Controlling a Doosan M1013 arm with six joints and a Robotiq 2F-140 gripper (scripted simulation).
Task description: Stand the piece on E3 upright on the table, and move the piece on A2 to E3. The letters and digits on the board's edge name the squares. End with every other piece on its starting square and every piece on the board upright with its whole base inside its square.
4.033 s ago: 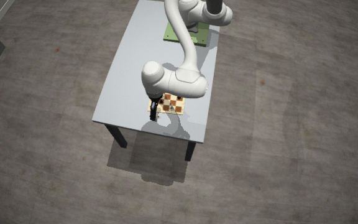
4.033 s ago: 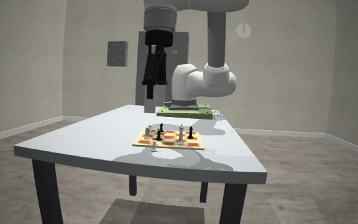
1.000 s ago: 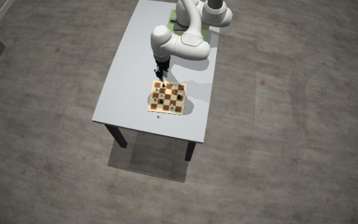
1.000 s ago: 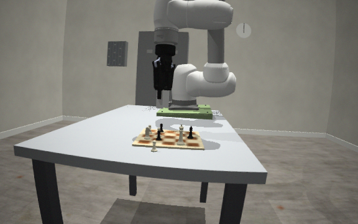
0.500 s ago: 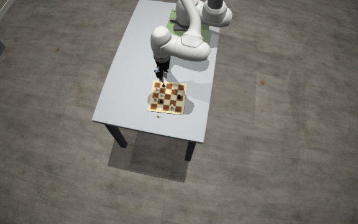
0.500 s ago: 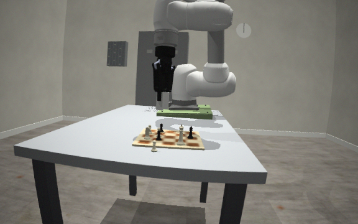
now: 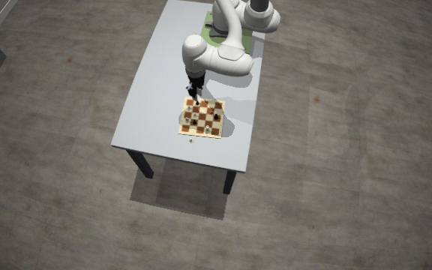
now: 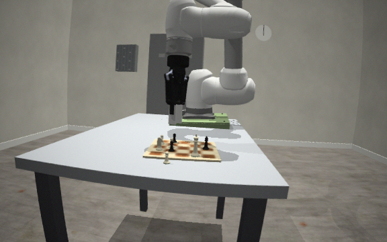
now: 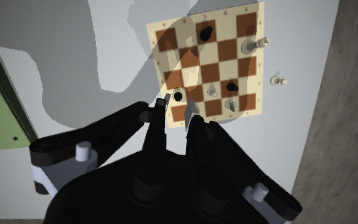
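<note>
Right now my hand is 100 mm above the chessboard, 70 mm short of it and 40 mm to the right of it.
</note>
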